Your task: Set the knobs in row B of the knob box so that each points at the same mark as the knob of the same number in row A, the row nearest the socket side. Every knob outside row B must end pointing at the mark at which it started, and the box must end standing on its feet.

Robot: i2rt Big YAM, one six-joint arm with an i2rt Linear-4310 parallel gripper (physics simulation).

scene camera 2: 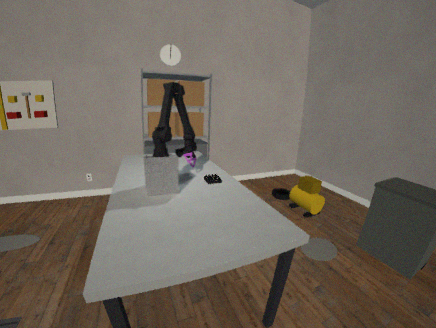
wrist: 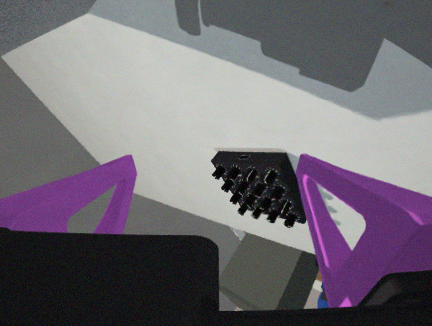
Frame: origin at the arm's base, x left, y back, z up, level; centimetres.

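Where they show: gripper, between the fingertips: point(scene camera 2: 191, 165) point(wrist: 216, 163); arm's base, origin of its link: point(scene camera 2: 160, 156).
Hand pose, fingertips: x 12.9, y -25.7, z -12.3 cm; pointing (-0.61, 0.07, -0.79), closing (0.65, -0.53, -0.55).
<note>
Each offset is from my fingertips to the top centre of the thing. Level surfaces: height alone.
The black knob box @[dy -13.3, dx -10.1, dz -7.2 cm] point(scene camera 2: 212, 178) point(wrist: 295, 200) stands on the table @[dz -11.1 cm] point(scene camera 2: 200, 235) point(wrist: 165, 110), knobs up, in the scene view right of the grey block. In the wrist view its socket side, with a small socket @[dy -8.0, dx -9.6, dz -9.6 cm] point(wrist: 244, 157), faces the top of the picture, and several rows of black knobs lie below it. The marks which the knobs point at are too small to read. My gripper point(scene camera 2: 191, 161) point(wrist: 216, 163) has purple fingers. It is wide open and empty, above the table and apart from the box. In the wrist view the box shows between the fingertips, nearer the right finger, which borders its right edge.
A grey speckled block point(scene camera 2: 161, 175) stands on the table beside the arm's base. A shelf rack point(scene camera 2: 143, 100) stands behind the table. A yellow machine point(scene camera 2: 306, 199) and a dark grey cabinet point(scene camera 2: 400, 220) stand on the floor at the right. The arm's shadow falls across the table in the wrist view.
</note>
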